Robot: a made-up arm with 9 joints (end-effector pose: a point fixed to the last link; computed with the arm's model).
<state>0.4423 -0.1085 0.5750 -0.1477 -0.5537 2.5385 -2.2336 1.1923 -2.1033</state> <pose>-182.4 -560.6 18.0 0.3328 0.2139 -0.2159 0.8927</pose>
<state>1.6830 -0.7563 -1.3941 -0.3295 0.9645 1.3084 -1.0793 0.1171 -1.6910</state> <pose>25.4 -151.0 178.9 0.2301 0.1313 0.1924 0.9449</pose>
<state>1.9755 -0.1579 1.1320 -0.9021 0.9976 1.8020 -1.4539 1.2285 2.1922</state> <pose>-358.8 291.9 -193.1 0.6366 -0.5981 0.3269 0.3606</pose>
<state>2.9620 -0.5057 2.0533 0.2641 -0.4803 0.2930 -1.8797 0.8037 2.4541</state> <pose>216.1 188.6 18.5 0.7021 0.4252 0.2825 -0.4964</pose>
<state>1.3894 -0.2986 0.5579 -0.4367 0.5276 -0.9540 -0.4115 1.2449 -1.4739</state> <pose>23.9 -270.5 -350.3 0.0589 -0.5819 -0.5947 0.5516</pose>
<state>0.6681 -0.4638 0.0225 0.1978 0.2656 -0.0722 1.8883 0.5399 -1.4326</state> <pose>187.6 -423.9 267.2 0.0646 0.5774 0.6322 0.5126</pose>
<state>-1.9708 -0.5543 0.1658 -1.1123 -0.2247 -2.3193 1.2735 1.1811 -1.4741</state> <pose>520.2 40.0 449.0 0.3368 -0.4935 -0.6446 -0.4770</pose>
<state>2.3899 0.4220 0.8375 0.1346 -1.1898 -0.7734 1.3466 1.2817 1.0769</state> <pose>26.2 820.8 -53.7 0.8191 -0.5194 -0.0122 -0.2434</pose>
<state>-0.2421 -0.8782 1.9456 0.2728 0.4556 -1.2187 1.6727 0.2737 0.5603</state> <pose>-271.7 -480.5 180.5 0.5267 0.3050 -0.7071 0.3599</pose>
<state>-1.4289 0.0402 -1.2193 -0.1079 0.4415 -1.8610 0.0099 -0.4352 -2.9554</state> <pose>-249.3 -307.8 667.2 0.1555 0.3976 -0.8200 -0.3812</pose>
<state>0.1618 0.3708 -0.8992 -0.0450 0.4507 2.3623 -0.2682 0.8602 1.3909</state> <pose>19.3 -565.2 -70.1 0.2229 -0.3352 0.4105 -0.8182</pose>
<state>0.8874 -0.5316 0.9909 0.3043 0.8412 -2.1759 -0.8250 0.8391 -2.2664</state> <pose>-102.0 -516.1 45.7 0.0199 0.9580 -0.0602 0.2797</pose>
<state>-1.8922 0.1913 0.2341 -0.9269 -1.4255 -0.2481 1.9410 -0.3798 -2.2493</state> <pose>269.6 -214.5 535.0 0.6228 -0.6075 -0.4889 0.0641</pose>
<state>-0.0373 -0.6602 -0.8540 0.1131 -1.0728 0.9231 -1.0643 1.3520 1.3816</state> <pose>-144.2 -672.7 92.5 0.0375 0.4359 0.0730 -0.8963</pose>
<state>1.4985 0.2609 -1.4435 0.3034 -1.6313 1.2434 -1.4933 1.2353 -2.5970</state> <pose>-617.1 142.9 -165.6 0.0839 -0.9001 0.4129 0.1109</pose>
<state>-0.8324 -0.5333 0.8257 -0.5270 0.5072 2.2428 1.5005 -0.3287 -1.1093</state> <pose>195.0 -39.6 496.5 0.1662 0.3051 0.7232 -0.5968</pose>
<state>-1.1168 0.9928 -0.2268 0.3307 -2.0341 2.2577 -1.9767 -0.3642 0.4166</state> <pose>-434.2 -509.6 113.6 0.4940 0.6731 -0.0025 -0.5503</pose>
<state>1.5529 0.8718 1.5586 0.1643 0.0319 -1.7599 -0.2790 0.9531 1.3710</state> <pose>-598.3 232.0 -340.5 0.1333 0.1545 -0.9723 0.1137</pose>
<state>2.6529 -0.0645 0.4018 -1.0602 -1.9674 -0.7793 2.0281 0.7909 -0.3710</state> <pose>376.4 253.1 555.1 0.3245 0.1711 -0.0229 -0.9300</pose>
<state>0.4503 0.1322 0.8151 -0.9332 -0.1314 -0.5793 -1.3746 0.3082 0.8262</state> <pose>42.4 -452.0 -59.2 0.2247 -0.7317 0.5069 -0.3964</pose>
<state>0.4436 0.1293 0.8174 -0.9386 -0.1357 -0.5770 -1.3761 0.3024 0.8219</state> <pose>43.5 -453.0 -55.0 0.2203 -0.7344 0.5049 -0.3964</pose>
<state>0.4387 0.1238 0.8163 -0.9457 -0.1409 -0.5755 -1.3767 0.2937 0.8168</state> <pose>45.9 -452.4 -51.7 0.2163 -0.7387 0.5020 -0.3943</pose>
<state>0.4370 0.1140 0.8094 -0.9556 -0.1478 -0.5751 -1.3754 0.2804 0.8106</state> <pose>50.7 -449.2 -50.2 0.2124 -0.7460 0.4974 -0.3885</pose>
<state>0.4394 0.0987 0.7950 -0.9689 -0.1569 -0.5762 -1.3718 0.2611 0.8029</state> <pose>58.2 -442.6 -50.8 0.2085 -0.7569 0.4907 -0.3780</pose>
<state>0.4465 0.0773 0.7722 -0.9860 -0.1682 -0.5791 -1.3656 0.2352 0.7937</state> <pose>68.6 -432.2 -53.8 0.2044 -0.7715 0.4812 -0.3625</pose>
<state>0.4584 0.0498 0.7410 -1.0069 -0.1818 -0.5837 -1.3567 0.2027 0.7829</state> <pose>81.4 -417.8 -58.7 0.1993 -0.7898 0.4683 -0.3424</pose>
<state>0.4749 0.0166 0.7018 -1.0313 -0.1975 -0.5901 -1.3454 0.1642 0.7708</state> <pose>96.1 -399.4 -65.1 0.1928 -0.8108 0.4516 -0.3186</pose>
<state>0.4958 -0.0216 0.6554 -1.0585 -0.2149 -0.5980 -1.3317 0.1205 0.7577</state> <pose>111.9 -377.4 -72.5 0.1841 -0.8338 0.4307 -0.2922</pose>
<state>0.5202 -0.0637 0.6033 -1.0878 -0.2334 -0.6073 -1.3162 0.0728 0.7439</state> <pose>127.9 -352.4 -80.0 0.1730 -0.8575 0.4057 -0.2649</pose>
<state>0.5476 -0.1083 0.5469 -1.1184 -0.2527 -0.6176 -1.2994 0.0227 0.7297</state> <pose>143.3 -325.1 -87.1 0.1594 -0.8807 0.3770 -0.2383</pose>
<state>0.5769 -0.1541 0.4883 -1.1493 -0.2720 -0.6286 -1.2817 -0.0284 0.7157</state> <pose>157.5 -296.6 -93.2 0.1436 -0.9024 0.3454 -0.2138</pose>
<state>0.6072 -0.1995 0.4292 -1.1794 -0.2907 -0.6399 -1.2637 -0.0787 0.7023</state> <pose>170.0 -267.9 -98.1 0.1262 -0.9217 0.3121 -0.1924</pose>
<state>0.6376 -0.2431 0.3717 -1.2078 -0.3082 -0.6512 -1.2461 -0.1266 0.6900</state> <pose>180.6 -239.9 -101.7 0.1083 -0.9381 0.2787 -0.1749</pose>
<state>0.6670 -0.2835 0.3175 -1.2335 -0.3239 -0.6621 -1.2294 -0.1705 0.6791</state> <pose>189.2 -213.6 -104.2 0.0909 -0.9512 0.2467 -0.1612</pose>
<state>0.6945 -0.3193 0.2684 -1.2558 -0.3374 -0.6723 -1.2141 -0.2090 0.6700</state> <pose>196.0 -190.0 -105.9 0.0753 -0.9613 0.2175 -0.1511</pose>
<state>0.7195 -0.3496 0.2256 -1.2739 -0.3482 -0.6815 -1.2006 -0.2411 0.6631</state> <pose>200.9 -169.4 -107.2 0.0625 -0.9687 0.1924 -0.1438</pose>
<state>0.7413 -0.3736 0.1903 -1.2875 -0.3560 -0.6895 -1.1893 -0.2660 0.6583</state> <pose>204.4 -152.5 -108.2 0.0532 -0.9738 0.1723 -0.1387</pose>
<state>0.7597 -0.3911 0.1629 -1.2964 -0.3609 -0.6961 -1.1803 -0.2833 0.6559</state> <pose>206.7 -139.3 -109.5 0.0480 -0.9771 0.1575 -0.1348</pose>
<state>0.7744 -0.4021 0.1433 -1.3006 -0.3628 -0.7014 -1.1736 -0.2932 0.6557</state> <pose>208.0 -129.7 -111.1 0.0470 -0.9790 0.1481 -0.1318</pose>
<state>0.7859 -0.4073 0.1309 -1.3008 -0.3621 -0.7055 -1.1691 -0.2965 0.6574</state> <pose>208.6 -123.4 -113.1 0.0497 -0.9799 0.1435 -0.1291</pose>
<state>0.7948 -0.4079 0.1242 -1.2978 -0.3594 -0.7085 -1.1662 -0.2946 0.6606</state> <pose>208.7 -119.6 -115.5 0.0554 -0.9800 0.1427 -0.1267</pose>
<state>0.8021 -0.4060 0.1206 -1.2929 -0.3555 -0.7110 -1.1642 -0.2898 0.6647</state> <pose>208.5 -117.2 -118.1 0.0628 -0.9797 0.1441 -0.1244</pose>
